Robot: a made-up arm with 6 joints. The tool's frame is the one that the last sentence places.
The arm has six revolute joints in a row. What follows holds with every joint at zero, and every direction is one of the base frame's. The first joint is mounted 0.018 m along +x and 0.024 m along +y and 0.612 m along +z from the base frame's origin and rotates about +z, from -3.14 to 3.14 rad. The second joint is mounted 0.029 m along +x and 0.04 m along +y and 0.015 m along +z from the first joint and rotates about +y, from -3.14 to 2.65 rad. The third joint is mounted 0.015 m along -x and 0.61 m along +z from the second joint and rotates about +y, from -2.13 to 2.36 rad. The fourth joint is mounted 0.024 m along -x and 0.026 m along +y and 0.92 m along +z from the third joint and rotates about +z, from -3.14 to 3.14 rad. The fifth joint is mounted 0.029 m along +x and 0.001 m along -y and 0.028 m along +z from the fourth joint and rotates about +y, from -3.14 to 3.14 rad. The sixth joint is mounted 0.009 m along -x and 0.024 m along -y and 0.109 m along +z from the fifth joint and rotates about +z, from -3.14 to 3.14 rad. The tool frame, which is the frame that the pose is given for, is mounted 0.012 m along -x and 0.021 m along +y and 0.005 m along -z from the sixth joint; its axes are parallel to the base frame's.
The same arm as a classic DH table. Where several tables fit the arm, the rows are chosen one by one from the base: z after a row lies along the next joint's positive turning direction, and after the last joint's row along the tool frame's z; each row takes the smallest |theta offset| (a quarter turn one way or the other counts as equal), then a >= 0, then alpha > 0; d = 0 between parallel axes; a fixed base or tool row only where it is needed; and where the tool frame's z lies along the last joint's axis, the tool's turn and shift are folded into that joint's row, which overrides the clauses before.
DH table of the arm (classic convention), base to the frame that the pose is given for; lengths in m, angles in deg. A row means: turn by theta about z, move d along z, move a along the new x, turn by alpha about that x. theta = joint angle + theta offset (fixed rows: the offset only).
base (fixed): d 0.0000, theta offset 53.13, a 0.0300, alpha 0.00
joint 1: d 0.6270, theta offset -53.13, a 0.0290, alpha -90.00
joint 2: d 0.0000, theta offset 88.59, a -0.6102, alpha 0.00
joint 3: d 0.0660, theta offset -88.59, a -0.0240, alpha 90.00
joint 4: d 0.9480, theta offset 0.00, a 0.0290, alpha -90.00
joint 5: d -0.0250, theta offset 0.00, a -0.0090, alpha 90.00
joint 6: d 0.0000, theta offset -60.26, a -0.0242, alpha 0.00
tool (fixed): d 0.1040, theta offset 60.26, a 0.0000, alpha 0.00
Joint limits (deg, base to tool): -179.91..179.91 -179.91..151.83 -122.04..135.22 -179.91..179.91 -179.91..179.91 -179.91..179.91

